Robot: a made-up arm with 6 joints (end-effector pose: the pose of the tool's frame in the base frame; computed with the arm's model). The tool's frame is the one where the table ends. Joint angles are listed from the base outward.
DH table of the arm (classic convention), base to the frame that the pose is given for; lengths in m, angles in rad. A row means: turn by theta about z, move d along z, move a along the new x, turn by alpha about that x. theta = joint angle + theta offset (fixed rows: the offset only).
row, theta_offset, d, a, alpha
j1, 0, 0.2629, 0, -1.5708
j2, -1.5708, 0, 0.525, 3.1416
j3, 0, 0, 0, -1.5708
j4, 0, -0.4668, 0, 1.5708
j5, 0, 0.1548, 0, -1.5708
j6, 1.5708, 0, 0, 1.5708
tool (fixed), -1.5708, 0, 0, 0
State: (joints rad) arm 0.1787 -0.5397 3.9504 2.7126 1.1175 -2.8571
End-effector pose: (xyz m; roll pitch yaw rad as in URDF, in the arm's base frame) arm -0.3300 0.0834 0.2438 2.9519 0.2495 2.9241
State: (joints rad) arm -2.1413 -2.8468 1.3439 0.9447 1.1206 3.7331
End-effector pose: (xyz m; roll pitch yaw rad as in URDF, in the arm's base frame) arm 0.0729 0.2816 -0.7067 3.1036 0.6947 -0.8890
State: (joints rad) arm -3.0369 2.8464 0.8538 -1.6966 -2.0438 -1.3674
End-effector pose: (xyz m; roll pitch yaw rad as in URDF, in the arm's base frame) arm 0.1795 -0.0007 -0.6024 -1.3217 -0.3789 -1.7818
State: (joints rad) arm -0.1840 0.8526 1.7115 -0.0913 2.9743 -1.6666
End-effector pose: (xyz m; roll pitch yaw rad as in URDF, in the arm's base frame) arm 0.6707 -0.2816 0.9526 -1.5524 0.6922 2.9773
